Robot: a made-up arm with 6 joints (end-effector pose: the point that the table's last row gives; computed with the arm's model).
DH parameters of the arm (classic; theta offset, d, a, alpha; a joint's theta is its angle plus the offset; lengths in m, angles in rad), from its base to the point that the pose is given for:
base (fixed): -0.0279 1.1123 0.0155 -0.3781
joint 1: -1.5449 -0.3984 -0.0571 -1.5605
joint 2: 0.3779 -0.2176 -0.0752 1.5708
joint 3: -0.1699 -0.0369 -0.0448 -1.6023
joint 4: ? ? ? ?
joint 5: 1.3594 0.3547 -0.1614 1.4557
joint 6: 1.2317 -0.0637 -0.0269 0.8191
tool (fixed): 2.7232 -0.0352 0 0
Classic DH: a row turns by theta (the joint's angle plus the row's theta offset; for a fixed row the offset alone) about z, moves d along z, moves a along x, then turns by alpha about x.
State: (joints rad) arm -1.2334 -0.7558 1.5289 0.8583 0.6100 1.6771
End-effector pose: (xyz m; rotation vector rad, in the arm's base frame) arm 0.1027 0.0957 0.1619 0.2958 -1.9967 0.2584
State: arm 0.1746 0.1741 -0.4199 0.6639 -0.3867 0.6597
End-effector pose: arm 0.0086 0.1779 0.4744 1.6516 -1.6049 -0.2351
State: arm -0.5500 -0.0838 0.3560 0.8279 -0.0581 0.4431
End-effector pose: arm 0.2292 0.2439 0.4146 1.4748 -1.5570 -0.1245
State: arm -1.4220 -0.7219 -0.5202 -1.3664 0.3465 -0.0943
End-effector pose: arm -0.2989 0.0539 0.7510 -1.5713 0.1464 -1.5868
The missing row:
joint 4: -0.1762 0.153 0.0772 -1.8482
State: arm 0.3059 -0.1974 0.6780 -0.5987 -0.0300 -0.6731
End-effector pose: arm 0.0242 -0.1377 0.3628 0.0021 0.1960 0.6739
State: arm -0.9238 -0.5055 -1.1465 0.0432 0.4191 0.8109
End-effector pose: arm -0.2256 -0.2280 0.3853 -1.6211 -1.6890 -1.0458
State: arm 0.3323 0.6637 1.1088 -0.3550 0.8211 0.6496
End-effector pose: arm -0.0061 0.2101 0.5709 1.4328 -1.5049 0.6091
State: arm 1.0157 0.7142 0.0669 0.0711 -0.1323 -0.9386
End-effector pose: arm -0.4308 0.0540 0.5749 1.1910 1.3529 0.3500
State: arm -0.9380 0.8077 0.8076 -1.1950 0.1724 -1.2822
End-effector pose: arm 0.2443 -0.2320 0.6437 0.2379 -0.4990 -0.8959
